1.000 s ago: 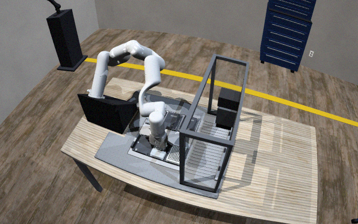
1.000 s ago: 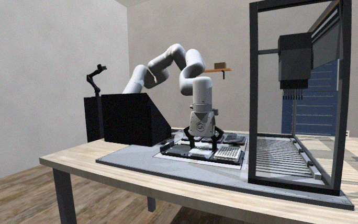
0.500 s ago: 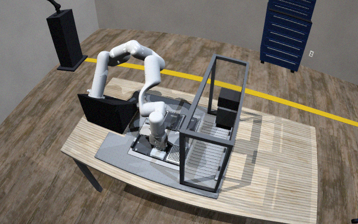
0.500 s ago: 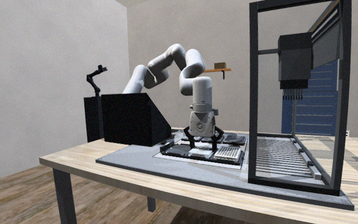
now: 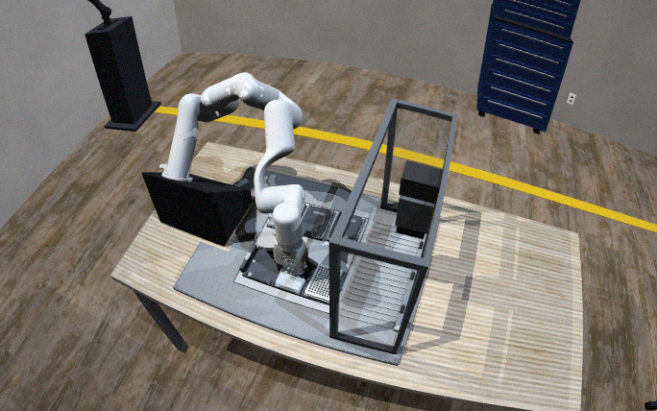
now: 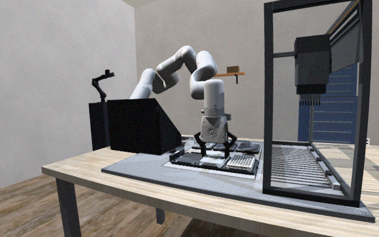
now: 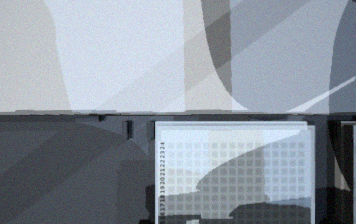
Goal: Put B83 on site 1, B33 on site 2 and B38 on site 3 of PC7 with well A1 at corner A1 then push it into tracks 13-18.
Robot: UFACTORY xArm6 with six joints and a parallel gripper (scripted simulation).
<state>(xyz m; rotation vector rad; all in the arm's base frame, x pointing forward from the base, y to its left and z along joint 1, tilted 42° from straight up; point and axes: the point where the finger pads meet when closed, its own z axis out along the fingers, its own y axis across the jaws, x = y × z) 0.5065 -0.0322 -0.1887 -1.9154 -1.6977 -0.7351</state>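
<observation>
The dark carrier PC7 lies 1 cm behind my hand and 2 cm below it. Also, from my hand: nest s2: 24 cm to the left, 3 cm below; deep-well block B83: 11 cm behind, 24 cm to the left; nest s3: 12 cm ahead, 24 cm to the left, 3 cm below.
</observation>
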